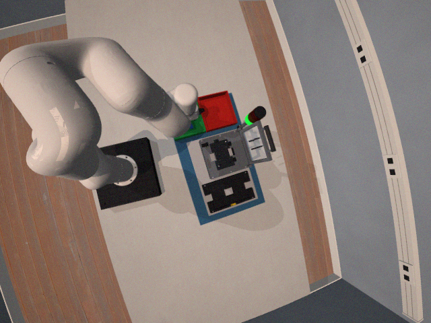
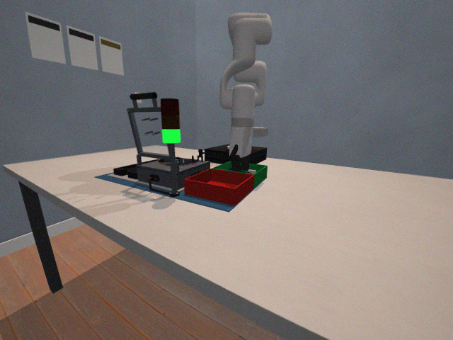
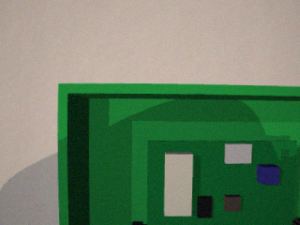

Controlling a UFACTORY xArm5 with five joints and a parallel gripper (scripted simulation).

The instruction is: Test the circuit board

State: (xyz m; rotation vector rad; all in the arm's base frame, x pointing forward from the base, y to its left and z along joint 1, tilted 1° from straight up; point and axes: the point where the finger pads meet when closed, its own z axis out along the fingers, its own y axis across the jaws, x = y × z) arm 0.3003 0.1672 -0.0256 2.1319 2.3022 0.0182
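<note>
Now: the green bin 2 cm below my hand. From my hand the other things lie so: black block 5 cm ahead, 14 cm to the right, 5 cm above; red bin 15 cm ahead, 1 cm to the left, 2 cm below; green circuit board 1 cm below.
</note>
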